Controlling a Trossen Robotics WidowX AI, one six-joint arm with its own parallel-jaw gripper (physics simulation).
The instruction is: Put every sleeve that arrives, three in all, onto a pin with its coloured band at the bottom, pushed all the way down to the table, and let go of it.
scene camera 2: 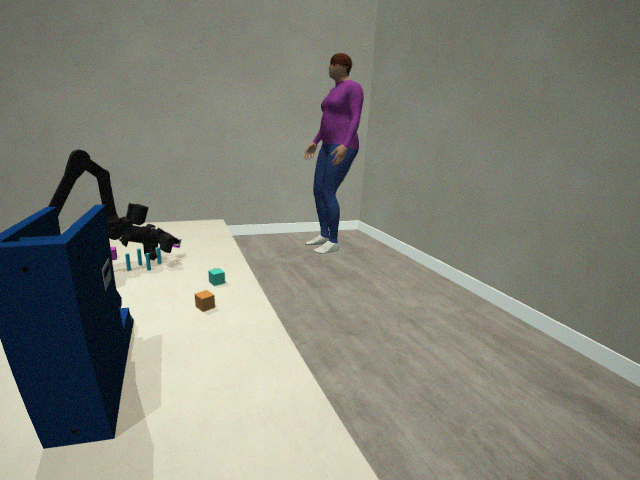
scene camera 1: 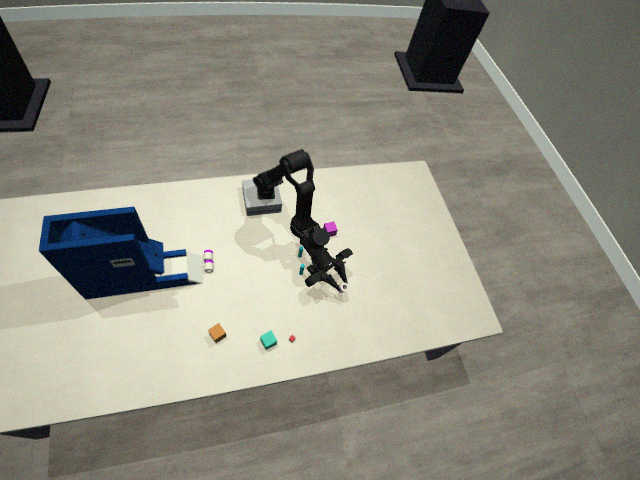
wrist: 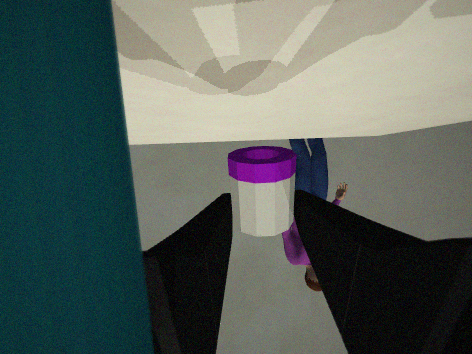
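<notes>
My gripper [scene camera 1: 341,285] [scene camera 2: 173,244] [wrist: 261,200] is shut on a white sleeve [scene camera 1: 344,286] [wrist: 265,207] with a purple band. The wrist view is upside down; the band end points down towards the table, and the sleeve is held above it. Several teal pins stand upright; in scene camera 2 one pin [scene camera 2: 128,261] is at the left and another pin [scene camera 2: 159,255] at the right, below the gripper. Scene camera 1 shows two pins [scene camera 1: 300,251] [scene camera 1: 301,269] left of the gripper. Two more banded sleeves [scene camera 1: 208,255] [scene camera 1: 208,268] lie end to end at the chute's mouth.
A blue dispenser [scene camera 1: 111,268] [scene camera 2: 56,330] stands at the left. A magenta cube [scene camera 1: 330,227] is beside the arm. An orange cube [scene camera 1: 217,332] [scene camera 2: 204,300], a green cube [scene camera 1: 268,339] [scene camera 2: 216,276] and a small red cube [scene camera 1: 292,338] lie near the front. A large teal surface [wrist: 60,175] fills the wrist view's left.
</notes>
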